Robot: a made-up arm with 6 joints. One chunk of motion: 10 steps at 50 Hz.
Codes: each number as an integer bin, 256 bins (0 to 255) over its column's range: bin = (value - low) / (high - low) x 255, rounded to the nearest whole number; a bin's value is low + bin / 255 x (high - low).
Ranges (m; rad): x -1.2..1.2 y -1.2..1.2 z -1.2..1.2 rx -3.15..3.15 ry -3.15..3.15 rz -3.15..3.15
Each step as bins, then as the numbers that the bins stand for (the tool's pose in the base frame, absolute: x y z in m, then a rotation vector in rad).
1 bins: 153 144 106 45 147 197
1 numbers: 0.2400 0.1553 -0.2024 -2.0382 0.4818 1.7171
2 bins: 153 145 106 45 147 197
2 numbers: 0.2400 0.1647 -0.2024 -2.0382 0.4818 1.7171
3 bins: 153 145 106 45 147 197
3 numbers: 0.2400 0.1647 -0.2024 -2.0382 0.4818 1.7171
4 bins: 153 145 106 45 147 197
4 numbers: 0.2400 0.1647 -0.2024 -2.0382 0.4818 1.7171
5 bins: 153 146 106 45 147 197
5 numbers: 0.2400 0.1741 -0.2024 -2.0382 0.4818 1.7171
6 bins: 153 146 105 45 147 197
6 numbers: 0.2400 0.1741 -0.2118 -2.0382 0.4818 1.7171
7 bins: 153 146 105 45 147 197
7 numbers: 0.2400 0.1741 -0.2118 -2.0382 0.4818 1.7171
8 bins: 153 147 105 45 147 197
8 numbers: 0.2400 0.1835 -0.2118 -2.0382 0.4818 1.7171
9 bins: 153 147 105 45 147 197
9 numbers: 0.2400 0.1835 -0.2118 -2.0382 0.4818 1.7171
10 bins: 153 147 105 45 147 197
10 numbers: 0.2400 0.1835 -0.2118 -2.0382 0.4818 1.7171
